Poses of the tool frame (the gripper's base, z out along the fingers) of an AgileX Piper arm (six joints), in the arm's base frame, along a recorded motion.
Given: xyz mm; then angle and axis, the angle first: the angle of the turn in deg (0 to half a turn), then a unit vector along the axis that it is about.
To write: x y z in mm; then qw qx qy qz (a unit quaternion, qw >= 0). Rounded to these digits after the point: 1 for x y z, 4 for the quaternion.
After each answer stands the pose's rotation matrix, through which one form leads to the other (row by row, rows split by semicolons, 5 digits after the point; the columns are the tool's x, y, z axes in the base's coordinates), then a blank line. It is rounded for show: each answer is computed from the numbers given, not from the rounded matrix.
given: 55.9 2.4 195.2 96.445 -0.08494 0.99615 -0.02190
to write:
55.9 2.4 195.2 0.6662 -0.0633 0.7429 -0.0163
-0.10422 -0.07235 0.99192; -0.11587 0.99144 0.06014; -0.98778 -0.10867 -0.11172

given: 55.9 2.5 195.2 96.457 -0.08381 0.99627 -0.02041
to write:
55.9 2.5 195.2 0.6662 -0.0625 0.7430 -0.0152
-0.10464 -0.07261 0.99186; -0.11317 0.99172 0.06066; -0.98805 -0.10590 -0.11199

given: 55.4 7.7 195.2 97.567 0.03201 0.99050 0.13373
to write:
55.4 7.7 195.2 0.6589 0.0241 0.7451 0.1006
-0.13053 -0.09668 0.98672; 0.16845 0.97860 0.11817; -0.97703 0.18163 -0.11145

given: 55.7 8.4 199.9 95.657 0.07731 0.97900 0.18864
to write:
55.7 8.4 199.9 0.6714 0.0573 0.7256 0.1398
-0.09201 -0.10457 0.99025; 0.27087 0.95434 0.12595; -0.95821 0.27982 -0.05948

